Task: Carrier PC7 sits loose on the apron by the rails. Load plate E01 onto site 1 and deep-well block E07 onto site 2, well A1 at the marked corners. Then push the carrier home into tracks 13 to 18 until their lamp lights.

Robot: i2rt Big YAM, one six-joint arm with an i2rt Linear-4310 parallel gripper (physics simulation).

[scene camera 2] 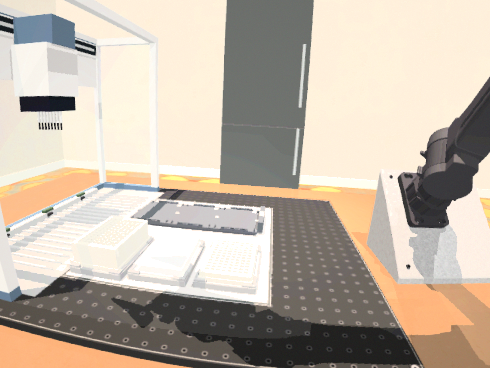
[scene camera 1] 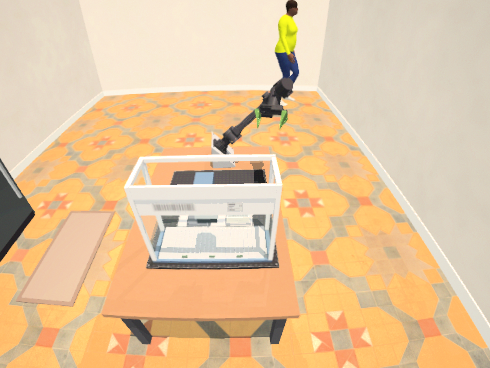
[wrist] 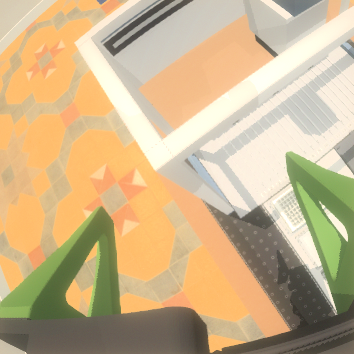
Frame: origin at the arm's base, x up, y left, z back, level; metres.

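Seen in the pictures: gripper, fingertip midpoint: (scene camera 1: 268, 128) (wrist: 193, 188); arm's base, origin of the base link: (scene camera 2: 420, 201) (scene camera 1: 219, 147).
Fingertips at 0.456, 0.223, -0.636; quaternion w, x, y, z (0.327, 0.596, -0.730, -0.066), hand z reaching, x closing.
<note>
Offsets run from my fingertips to a thing's top centre, as dx, dy, dz. "*": to the spot under its first point. Level surfaces: height alone.
My gripper (scene camera 1: 270, 127) (wrist: 193, 188) is open and empty, high above and away from the labware. The grey carrier {-0.542, -0.342, +0.151} (scene camera 2: 200, 216) lies flat on the white apron (scene camera 2: 266, 235), beside the rails {* -0.568, -0.136, -0.126} (scene camera 2: 45, 245), with no plate on it. In scene camera 2, three pale pieces stand in a row in front of the carrier: a tall block with many wells {-0.518, -0.132, +0.031} (scene camera 2: 112, 242) at the left, a low smooth-topped piece {-0.546, -0.133, +0.138} (scene camera 2: 167, 257) in the middle, and a low well plate {-0.546, -0.128, +0.250} (scene camera 2: 230, 262) at the right. Their labels, corner marks and the track numbers are not readable.
A white frame (scene camera 1: 229, 193) (scene camera 2: 154, 110) stands around the rails. A pipetting head {-0.170, -0.277, -0.190} (scene camera 2: 47, 65) hangs inside it above the rails. A dark perforated board {dx -0.572} (scene camera 2: 320, 250) lies under the apron. The arm's pale angled base (scene camera 2: 385, 235) stands beside it. A person (scene camera 1: 286, 37) is in the background.
</note>
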